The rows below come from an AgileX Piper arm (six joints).
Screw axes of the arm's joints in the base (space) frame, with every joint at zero. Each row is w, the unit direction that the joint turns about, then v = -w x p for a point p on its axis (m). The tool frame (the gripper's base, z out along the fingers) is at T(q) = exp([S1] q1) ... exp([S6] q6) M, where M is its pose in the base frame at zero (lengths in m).
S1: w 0 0 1 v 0.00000 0.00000 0.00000
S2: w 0 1 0 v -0.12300 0.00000 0.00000
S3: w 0 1 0 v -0.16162 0.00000 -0.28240
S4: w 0.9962 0 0.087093 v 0.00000 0.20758 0.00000
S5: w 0 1 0 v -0.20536 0.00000 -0.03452
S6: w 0.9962 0 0.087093 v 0.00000 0.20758 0.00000
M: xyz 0.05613 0.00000 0.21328 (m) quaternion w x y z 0.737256 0 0.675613 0
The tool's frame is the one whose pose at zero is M.
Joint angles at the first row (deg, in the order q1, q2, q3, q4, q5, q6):
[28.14, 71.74, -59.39, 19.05, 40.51, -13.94]
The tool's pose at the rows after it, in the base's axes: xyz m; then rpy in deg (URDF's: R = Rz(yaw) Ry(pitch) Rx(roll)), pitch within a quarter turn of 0, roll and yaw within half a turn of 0:
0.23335 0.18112 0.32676 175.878 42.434 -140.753
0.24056 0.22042 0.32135 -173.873 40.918 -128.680
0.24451 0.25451 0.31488 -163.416 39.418 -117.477
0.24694 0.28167 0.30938 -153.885 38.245 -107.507
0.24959 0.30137 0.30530 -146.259 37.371 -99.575
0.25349 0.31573 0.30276 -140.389 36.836 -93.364
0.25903 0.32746 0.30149 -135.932 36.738 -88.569
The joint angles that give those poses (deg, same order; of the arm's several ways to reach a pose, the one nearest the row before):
[35.85, 78.82, -65.68, 9.99, 40.08, -10.20]
[42.61, 85.26, -71.17, -0.62, 39.62, -6.10]
[47.97, 90.68, -75.50, -11.40, 38.63, -2.33]
[51.75, 94.86, -78.57, -21.01, 36.80, 0.55]
[54.01, 97.93, -80.64, -28.78, 34.53, 2.79]
[55.14, 100.31, -82.30, -34.67, 32.10, 4.35]
[55.55, 102.48, -84.14, -38.93, 29.73, 5.42]

